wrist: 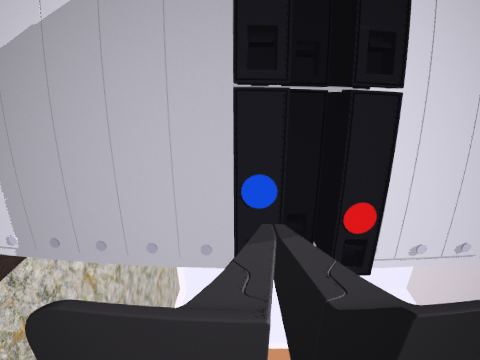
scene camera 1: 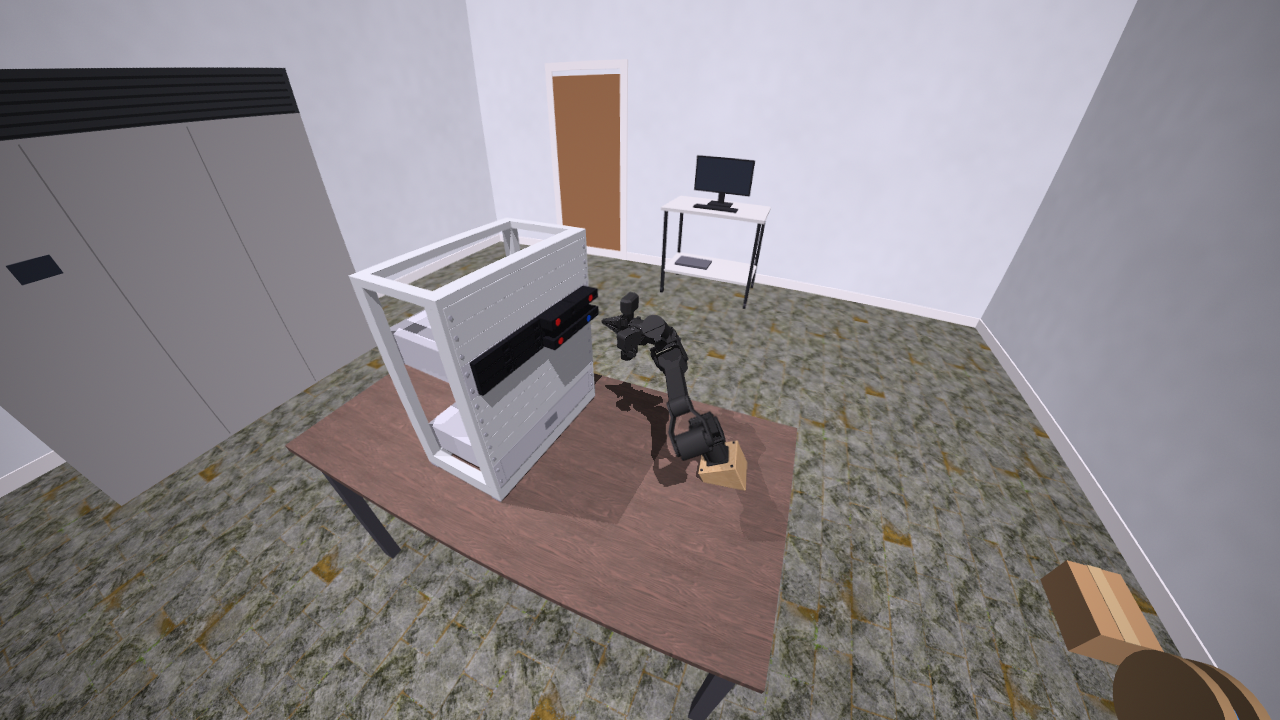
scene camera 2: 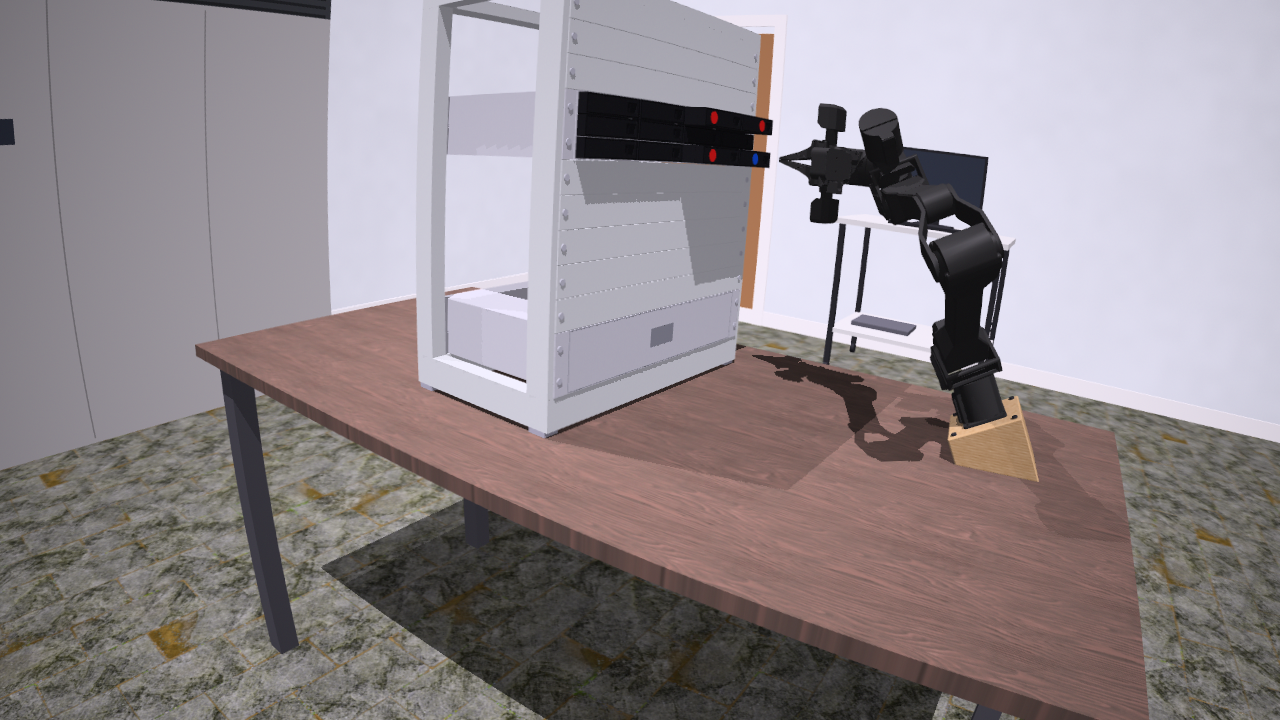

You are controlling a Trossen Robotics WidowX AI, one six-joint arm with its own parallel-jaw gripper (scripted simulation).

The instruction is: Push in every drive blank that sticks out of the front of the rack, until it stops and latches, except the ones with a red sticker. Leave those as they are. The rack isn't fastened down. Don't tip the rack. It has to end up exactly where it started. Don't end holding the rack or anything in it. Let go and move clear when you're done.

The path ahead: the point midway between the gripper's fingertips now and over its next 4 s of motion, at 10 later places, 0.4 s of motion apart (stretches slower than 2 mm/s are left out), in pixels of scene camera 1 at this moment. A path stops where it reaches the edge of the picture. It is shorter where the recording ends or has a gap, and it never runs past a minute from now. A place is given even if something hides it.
My gripper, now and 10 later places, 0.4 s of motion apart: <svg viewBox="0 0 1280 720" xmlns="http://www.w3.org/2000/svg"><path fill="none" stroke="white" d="M602 320L601 322L595 321L591 320L591 320L591 318L591 318L588 319L586 318L585 318L585 318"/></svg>
